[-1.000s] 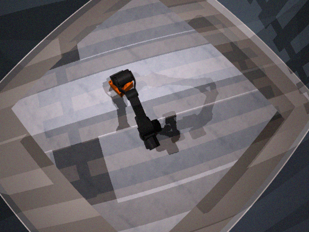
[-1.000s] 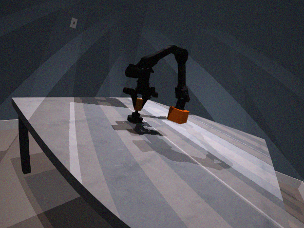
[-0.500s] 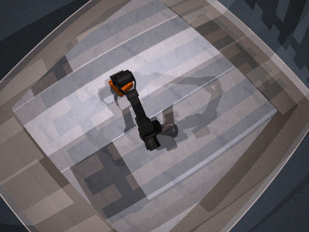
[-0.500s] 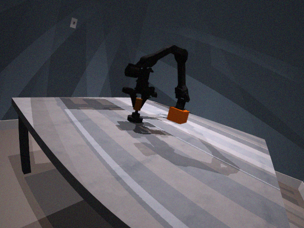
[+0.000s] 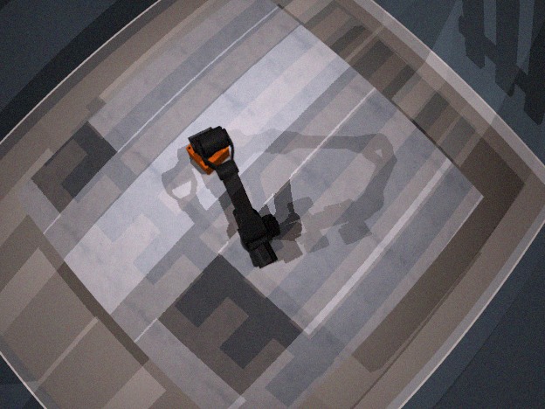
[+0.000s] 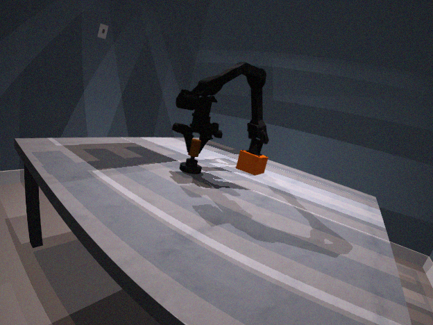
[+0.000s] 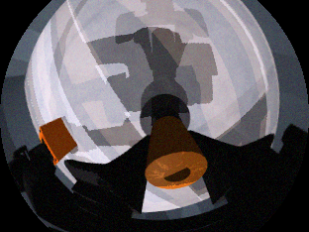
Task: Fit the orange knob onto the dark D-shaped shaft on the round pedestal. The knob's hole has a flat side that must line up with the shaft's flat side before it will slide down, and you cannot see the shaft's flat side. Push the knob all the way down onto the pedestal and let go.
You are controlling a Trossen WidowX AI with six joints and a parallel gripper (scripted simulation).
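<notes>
My gripper tip is 20 mm below the orange knob. The rest, counted from my gripper tip: dark round pedestal: 40 mm below.
</notes>
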